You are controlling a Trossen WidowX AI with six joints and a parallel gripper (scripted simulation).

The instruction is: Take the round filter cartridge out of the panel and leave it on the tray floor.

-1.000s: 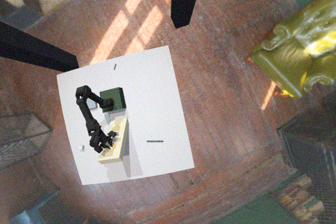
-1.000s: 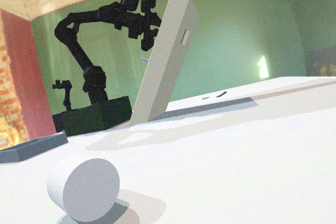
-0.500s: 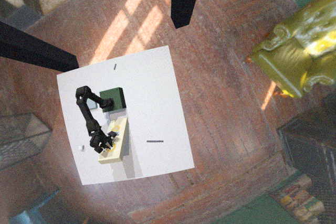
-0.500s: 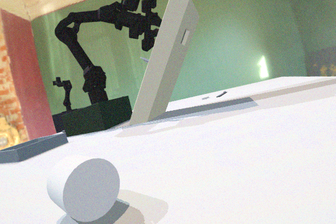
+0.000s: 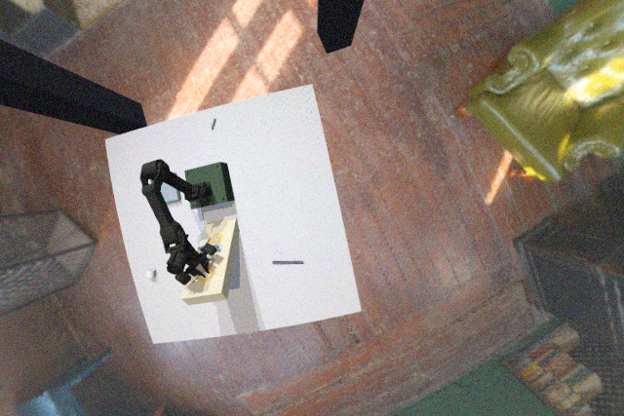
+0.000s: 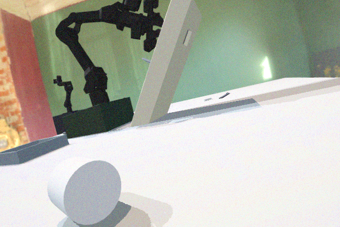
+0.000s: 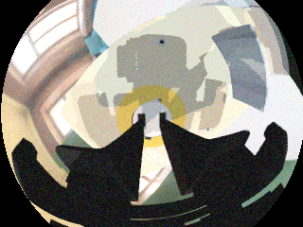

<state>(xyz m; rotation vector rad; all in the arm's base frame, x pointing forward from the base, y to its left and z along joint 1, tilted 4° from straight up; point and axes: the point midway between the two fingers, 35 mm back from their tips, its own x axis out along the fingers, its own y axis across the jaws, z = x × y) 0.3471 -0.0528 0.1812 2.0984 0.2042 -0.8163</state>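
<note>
The round cartridge is 1 cm below my gripper tip and 1 cm ahead of it. From my gripper tip the other things lie so: grey-blue tray: 47 cm behind, 27 cm below, 21 cm to the right.
</note>
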